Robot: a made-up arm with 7 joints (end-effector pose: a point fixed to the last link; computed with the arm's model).
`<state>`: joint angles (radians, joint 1 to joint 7).
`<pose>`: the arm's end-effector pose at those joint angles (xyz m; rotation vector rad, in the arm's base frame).
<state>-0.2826 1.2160 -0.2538 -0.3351 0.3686 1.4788 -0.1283</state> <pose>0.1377 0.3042 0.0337 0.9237 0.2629 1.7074</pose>
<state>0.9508 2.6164 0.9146 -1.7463 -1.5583 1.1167 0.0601</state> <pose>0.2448 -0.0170 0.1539 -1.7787 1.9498 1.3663</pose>
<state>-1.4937 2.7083 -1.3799 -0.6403 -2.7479 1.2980 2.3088</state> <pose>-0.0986 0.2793 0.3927 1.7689 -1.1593 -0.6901</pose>
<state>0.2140 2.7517 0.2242 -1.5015 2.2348 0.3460 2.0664</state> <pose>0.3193 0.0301 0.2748 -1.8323 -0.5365 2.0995</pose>
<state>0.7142 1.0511 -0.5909 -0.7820 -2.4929 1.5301 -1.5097</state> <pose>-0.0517 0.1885 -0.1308 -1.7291 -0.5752 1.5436</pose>
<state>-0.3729 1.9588 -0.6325 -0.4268 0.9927 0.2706 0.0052</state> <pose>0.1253 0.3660 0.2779 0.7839 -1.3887 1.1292</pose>
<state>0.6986 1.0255 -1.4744 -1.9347 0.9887 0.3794 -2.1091</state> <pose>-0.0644 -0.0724 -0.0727 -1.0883 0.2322 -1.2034</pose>
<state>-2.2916 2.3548 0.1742 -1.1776 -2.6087 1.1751 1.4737</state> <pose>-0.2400 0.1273 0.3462 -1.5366 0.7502 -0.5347</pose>
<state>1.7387 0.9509 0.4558 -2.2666 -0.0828 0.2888 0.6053</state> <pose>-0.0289 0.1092 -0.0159 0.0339 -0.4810 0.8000</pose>
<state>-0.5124 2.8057 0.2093 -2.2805 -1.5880 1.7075 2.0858</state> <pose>0.1739 -0.0723 0.3127 0.7307 1.9633 2.0961</pose>
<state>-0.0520 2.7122 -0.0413 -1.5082 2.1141 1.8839 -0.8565</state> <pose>0.2318 0.1455 0.2955 0.4438 0.3193 0.4844</pose>
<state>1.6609 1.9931 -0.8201 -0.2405 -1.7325 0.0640 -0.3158</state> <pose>-0.0595 0.3842 0.2543 0.1612 -2.2410 1.7858</pose>
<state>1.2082 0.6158 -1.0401 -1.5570 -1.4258 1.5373 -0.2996</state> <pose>-0.1183 -0.0400 -0.0613 0.9277 0.3208 -0.7682</pose>
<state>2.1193 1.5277 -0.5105 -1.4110 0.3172 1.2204 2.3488</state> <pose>-0.3219 0.1316 0.1770 2.1046 -0.5863 1.2671</pose>
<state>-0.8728 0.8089 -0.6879 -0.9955 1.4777 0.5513 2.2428</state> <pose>0.3979 -0.0162 0.1215 1.4276 -0.5399 -2.4354</pose>
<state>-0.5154 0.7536 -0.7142 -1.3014 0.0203 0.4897 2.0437</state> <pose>0.3235 -0.0502 -0.0057 -1.3464 -0.6347 1.6833</pose>
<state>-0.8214 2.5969 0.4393 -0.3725 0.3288 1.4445 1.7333</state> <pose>-0.0390 0.2179 0.4839 0.8018 1.3560 -1.0494</pose>
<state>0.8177 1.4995 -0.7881 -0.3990 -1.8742 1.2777 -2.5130</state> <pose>-0.0890 0.3775 0.0459 -0.1552 -1.1173 0.7185</pose>
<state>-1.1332 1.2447 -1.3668 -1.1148 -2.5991 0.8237 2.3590</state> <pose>0.3759 0.0865 0.1462 -0.0392 -1.5202 -1.3051</pose>
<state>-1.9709 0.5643 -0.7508 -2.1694 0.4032 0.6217 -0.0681</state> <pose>0.0343 -0.2191 0.3236 -0.8828 -1.6924 -1.6813</pose>
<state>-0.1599 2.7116 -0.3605 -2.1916 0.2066 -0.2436 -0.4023</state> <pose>0.2385 0.0484 0.1728 0.6545 -0.5155 -1.6250</pose>
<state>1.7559 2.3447 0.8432 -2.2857 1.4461 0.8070 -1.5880</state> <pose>0.0735 0.0285 -0.0386 -0.2377 0.5518 -1.4053</pose>
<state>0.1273 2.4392 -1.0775 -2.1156 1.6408 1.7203 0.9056</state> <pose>0.0499 0.1470 0.0952 1.4290 0.4814 1.8297</pose>
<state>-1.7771 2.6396 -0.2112 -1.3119 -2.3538 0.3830 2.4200</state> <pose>-0.1356 0.1338 0.4950 -1.5748 2.4936 0.3041</pose>
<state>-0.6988 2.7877 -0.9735 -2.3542 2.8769 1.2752 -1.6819</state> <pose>0.1651 0.1065 0.1634 -0.5681 0.1824 -0.2740</pose>
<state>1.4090 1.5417 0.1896 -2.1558 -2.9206 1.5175 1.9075</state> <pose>0.0549 0.0733 0.0075 -0.6276 -1.7015 -1.2945</pose>
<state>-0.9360 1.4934 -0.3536 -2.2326 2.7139 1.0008 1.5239</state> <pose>0.1800 -0.0876 0.2653 -0.9196 1.1682 1.4787</pose>
